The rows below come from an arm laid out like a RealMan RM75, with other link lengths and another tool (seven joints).
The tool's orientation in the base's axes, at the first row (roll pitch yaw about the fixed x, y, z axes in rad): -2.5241 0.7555 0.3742
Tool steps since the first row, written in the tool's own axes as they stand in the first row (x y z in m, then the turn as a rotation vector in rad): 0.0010 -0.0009 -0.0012 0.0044 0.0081 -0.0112; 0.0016 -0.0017 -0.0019 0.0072 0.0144 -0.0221; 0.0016 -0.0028 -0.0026 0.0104 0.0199 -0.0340; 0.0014 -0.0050 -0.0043 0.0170 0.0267 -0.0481; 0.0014 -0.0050 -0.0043 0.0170 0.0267 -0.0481; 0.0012 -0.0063 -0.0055 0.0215 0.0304 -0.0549; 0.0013 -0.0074 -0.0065 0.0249 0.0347 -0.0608; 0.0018 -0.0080 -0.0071 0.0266 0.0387 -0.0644; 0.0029 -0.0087 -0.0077 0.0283 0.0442 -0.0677
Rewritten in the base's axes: 0.0016 0.0007 0.0004 0.0106 -0.0099 0.0002; 0.0026 0.0013 0.0007 0.0200 -0.0185 0.0021; 0.0032 0.0021 0.0016 0.0305 -0.0266 0.0047; 0.0045 0.0035 0.0037 0.0448 -0.0357 0.0056; 0.0045 0.0035 0.0037 0.0448 -0.0357 0.0056; 0.0053 0.0042 0.0051 0.0526 -0.0401 0.0050; 0.0062 0.0049 0.0061 0.0589 -0.0451 0.0044; 0.0070 0.0053 0.0064 0.0624 -0.0495 0.0037; 0.0082 0.0061 0.0062 0.0656 -0.0551 0.0021
